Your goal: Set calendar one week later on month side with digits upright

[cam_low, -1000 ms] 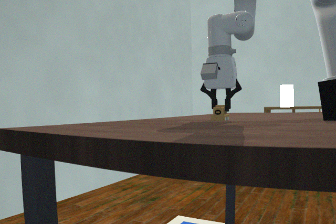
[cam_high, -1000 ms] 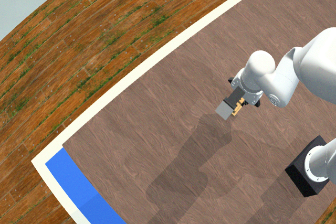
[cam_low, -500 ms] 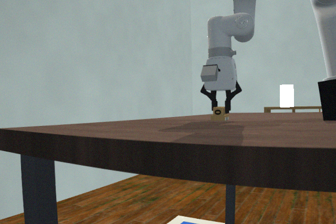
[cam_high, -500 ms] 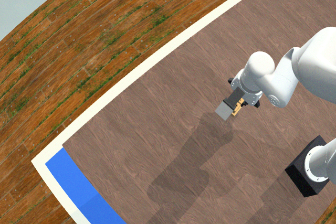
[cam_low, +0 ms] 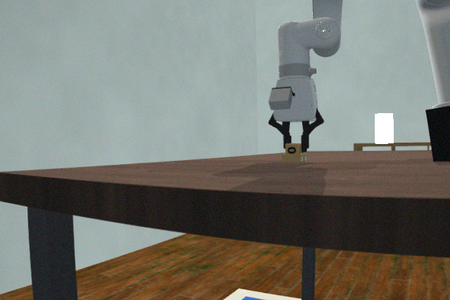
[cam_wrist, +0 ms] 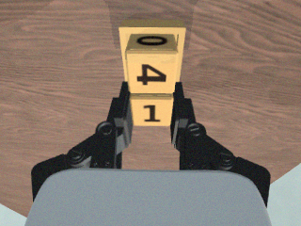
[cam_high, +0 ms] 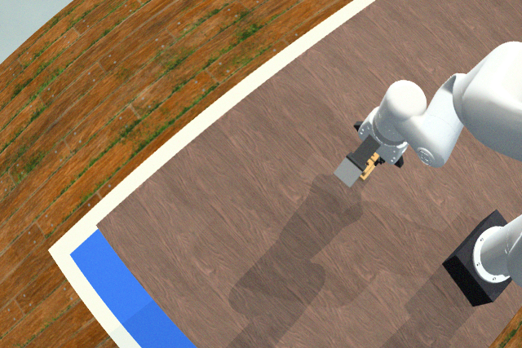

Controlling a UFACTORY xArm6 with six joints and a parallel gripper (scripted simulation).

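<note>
My hand is 1 cm above the wooden cube. Also, from my hand: tray 2 cm to the left, 3 cm below.
</note>
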